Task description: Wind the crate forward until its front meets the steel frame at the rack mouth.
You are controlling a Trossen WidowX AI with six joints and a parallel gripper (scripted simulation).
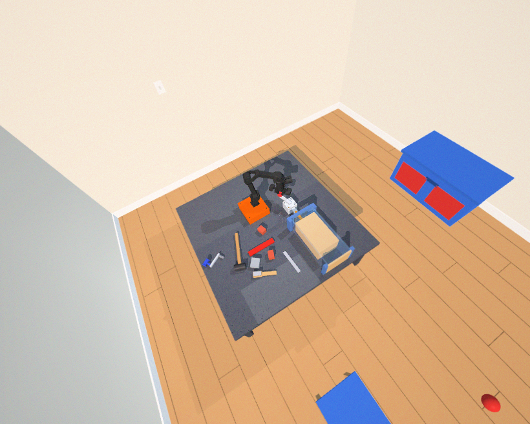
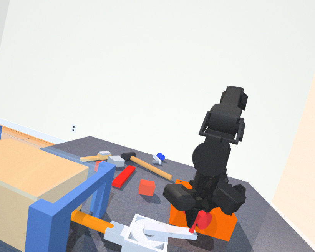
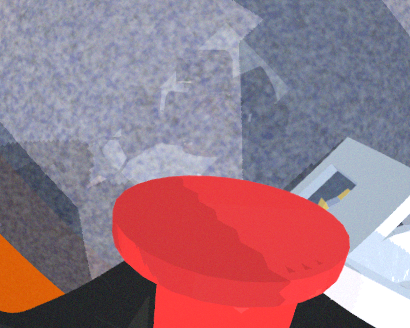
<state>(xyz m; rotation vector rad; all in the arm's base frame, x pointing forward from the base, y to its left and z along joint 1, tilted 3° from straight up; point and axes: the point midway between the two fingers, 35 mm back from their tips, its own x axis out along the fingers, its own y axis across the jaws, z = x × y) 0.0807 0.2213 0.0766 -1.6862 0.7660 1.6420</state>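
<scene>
Right now the blue frame is 26 cm ahead of my gripper tip, 3 cm to the left of it and 1 cm below it. Also, from my gripper tip: white winch 8 cm ahead, 2 cm to the left, 8 cm below; winch handle 4 cm ahead, 1 cm to the left, 1 cm below; red knob 2 cm above.
</scene>
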